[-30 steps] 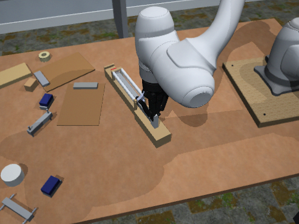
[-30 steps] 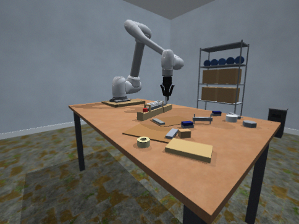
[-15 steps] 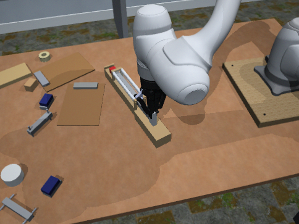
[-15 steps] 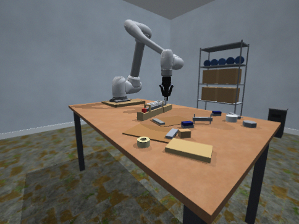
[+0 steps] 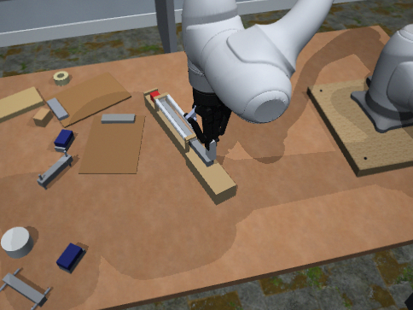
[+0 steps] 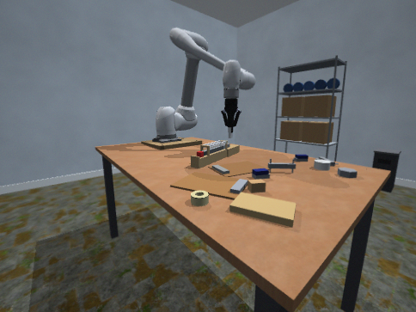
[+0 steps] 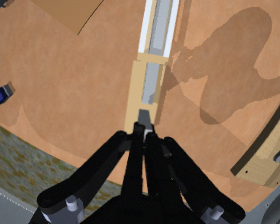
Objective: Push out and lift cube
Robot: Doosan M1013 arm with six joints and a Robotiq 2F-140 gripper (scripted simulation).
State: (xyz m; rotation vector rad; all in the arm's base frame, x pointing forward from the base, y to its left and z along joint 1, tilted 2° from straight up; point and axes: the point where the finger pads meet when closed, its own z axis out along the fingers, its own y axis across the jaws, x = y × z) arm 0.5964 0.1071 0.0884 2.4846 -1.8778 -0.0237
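My hand is 31 cm to the left of the red cube, 9 cm short of it and 7 cm above it. The rest, counted from my hand: blue block (37 cm ahead, 14 cm to the left, 12 cm below); then wooden plank (52 cm ahead, 46 cm to the right, 12 cm below); then wooden channel (18 cm to the right, 7 cm below, 5 cm ahead).
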